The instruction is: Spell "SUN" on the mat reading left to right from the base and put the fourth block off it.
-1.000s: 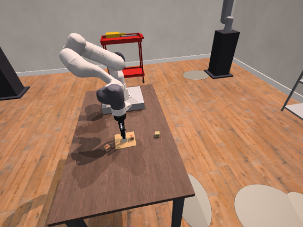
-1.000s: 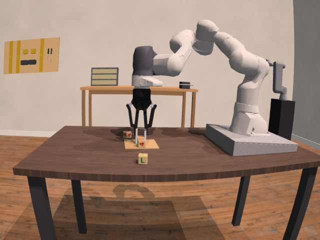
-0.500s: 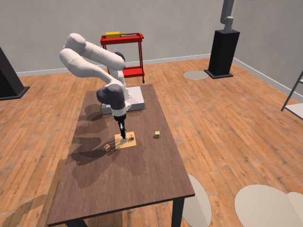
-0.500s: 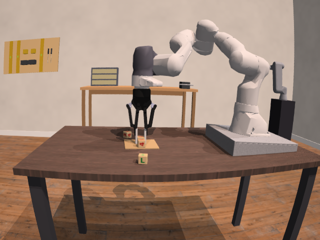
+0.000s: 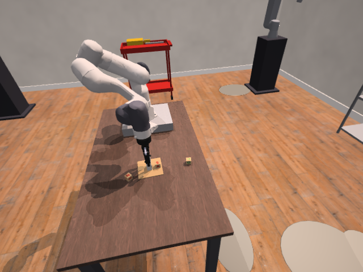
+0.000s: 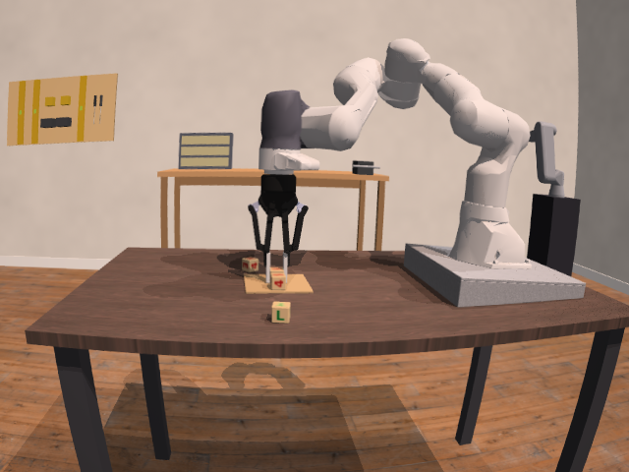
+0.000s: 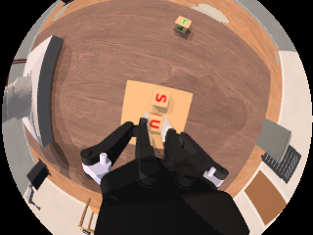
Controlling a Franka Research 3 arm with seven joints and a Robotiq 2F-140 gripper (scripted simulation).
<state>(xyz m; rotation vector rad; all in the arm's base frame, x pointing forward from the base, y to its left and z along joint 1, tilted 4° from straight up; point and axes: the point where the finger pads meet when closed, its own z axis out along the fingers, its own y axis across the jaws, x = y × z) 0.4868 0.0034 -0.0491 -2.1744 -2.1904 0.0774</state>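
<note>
Right now my hand is 20 mm above the U block. Round my hand: mat (40 mm below); then S block (50 mm to the left, 20 mm below); then N block (60 mm ahead, 120 mm to the right, 20 mm below).
</note>
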